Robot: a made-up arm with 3 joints. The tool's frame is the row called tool.
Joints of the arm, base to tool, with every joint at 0 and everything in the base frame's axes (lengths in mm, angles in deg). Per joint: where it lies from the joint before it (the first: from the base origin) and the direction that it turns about. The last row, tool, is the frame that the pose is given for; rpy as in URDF.
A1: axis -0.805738 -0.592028 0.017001 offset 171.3 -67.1 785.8
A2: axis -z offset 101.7 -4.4 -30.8
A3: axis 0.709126 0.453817 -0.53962 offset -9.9 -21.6 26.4
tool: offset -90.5 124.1 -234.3 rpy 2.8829 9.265 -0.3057
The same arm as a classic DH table. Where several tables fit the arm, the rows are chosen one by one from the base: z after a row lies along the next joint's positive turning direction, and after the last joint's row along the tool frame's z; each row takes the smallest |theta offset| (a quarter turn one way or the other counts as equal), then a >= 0, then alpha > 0; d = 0 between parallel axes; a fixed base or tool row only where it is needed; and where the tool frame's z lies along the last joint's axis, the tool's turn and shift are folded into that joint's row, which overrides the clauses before.
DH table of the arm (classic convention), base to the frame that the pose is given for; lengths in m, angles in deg. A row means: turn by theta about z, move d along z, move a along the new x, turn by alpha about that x. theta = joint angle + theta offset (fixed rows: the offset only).
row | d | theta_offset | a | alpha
base (fixed) | 0.7875 | -53.69 | 0.1555 | 89.03
A1 | -0.1777 | 0 | 0.0638 | 90.97
A2 | 0.0159 | 3.69 | 0.0129 | 57.34
A3 | -0.0145 | 8.3 | -0.1225 | 116.19
tool (fixed) | -0.2477 | 60.93 | 0 | 0

